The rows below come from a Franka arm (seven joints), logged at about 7 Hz.
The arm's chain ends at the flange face. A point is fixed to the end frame.
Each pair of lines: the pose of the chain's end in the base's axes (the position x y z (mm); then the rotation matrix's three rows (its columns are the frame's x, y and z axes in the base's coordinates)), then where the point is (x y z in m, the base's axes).
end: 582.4 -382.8 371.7; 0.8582 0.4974 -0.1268; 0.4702 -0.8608 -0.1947; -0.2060 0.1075 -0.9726
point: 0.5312 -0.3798 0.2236
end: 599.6 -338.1 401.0; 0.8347 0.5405 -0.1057; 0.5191 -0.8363 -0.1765; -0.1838 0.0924 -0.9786
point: 0.5499 -0.3340 0.2524
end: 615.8 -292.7 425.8; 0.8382 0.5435 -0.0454; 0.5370 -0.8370 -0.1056; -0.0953 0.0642 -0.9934
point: 0.5750 -0.2782 0.2751
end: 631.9 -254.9 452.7; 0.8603 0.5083 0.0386; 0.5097 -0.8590 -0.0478; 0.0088 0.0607 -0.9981
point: 0.6050 -0.2304 0.3002
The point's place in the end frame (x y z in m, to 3 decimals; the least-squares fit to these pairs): -0.012 -0.044 0.150
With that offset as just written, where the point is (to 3 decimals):
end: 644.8 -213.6 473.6; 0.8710 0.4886 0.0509; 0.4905 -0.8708 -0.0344; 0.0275 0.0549 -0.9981
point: 0.620 -0.186 0.321
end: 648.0 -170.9 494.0; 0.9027 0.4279 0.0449; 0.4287 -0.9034 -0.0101; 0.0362 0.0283 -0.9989
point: 0.625 -0.138 0.342
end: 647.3 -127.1 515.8; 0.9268 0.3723 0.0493; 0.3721 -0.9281 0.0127; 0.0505 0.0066 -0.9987
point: 0.627 -0.089 0.365
